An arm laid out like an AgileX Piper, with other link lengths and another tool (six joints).
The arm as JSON. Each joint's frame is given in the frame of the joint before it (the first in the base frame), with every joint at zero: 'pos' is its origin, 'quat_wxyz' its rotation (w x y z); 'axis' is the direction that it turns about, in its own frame. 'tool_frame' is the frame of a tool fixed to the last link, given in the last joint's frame.
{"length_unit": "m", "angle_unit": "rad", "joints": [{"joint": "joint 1", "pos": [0.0, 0.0, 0.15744], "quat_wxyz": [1.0, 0.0, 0.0, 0.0], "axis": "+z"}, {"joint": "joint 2", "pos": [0.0, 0.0, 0.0], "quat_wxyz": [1.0, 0.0, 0.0, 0.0], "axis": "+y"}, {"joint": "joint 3", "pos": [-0.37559, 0.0, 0.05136], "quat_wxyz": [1.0, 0.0, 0.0, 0.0], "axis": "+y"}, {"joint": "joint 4", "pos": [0.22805, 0.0, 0.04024], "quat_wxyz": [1.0, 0.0, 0.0, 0.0], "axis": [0.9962, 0.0, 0.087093]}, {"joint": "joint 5", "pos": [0.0, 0.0, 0.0], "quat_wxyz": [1.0, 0.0, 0.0, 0.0], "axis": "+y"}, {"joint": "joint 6", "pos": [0.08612, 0.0, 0.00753], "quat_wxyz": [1.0, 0.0, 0.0, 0.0], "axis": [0.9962, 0.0, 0.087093]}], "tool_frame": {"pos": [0.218, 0.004, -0.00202], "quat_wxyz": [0.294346, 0.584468, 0.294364, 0.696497]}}
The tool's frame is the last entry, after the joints.
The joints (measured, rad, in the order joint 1, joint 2, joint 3, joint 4, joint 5, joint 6), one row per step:
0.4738 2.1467 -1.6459 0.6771 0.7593 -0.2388
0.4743 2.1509 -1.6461 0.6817 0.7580 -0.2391
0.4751 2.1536 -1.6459 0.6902 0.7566 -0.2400
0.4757 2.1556 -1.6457 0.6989 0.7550 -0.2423
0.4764 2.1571 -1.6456 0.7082 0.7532 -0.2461
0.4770 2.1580 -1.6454 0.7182 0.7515 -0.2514
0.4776 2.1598 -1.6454 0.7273 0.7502 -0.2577
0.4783 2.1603 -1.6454 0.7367 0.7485 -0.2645
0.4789 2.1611 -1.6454 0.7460 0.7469 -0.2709
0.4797 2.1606 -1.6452 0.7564 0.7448 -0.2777
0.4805 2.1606 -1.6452 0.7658 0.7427 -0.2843
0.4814 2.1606 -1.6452 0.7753 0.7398 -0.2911
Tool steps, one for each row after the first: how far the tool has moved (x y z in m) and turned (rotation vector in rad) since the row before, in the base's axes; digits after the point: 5 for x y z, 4 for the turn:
0.00000 0.00104 -0.00173 0.0020 0.0043 -0.0019
-0.00027 0.00183 -0.00049 0.0056 0.0045 -0.0028
-0.00010 0.00175 -0.00005 0.0058 0.0029 -0.0021
-0.00004 0.00189 0.00035 0.0063 0.0016 -0.0012
-0.00004 0.00192 0.00074 0.0067 0.0006 -0.0004
-0.00009 0.00175 0.00014 0.0054 0.0005 0.0009
0.00003 0.00185 0.00096 0.0062 -0.0011 0.0010
0.00004 0.00178 0.00078 0.0060 -0.0006 0.0006
0.00008 0.00202 0.00166 0.0074 -0.0018 0.0003
0.00015 0.00186 0.00130 0.0064 -0.0018 0.0005
0.00036 0.00190 0.00136 0.0065 -0.0025 0.0002

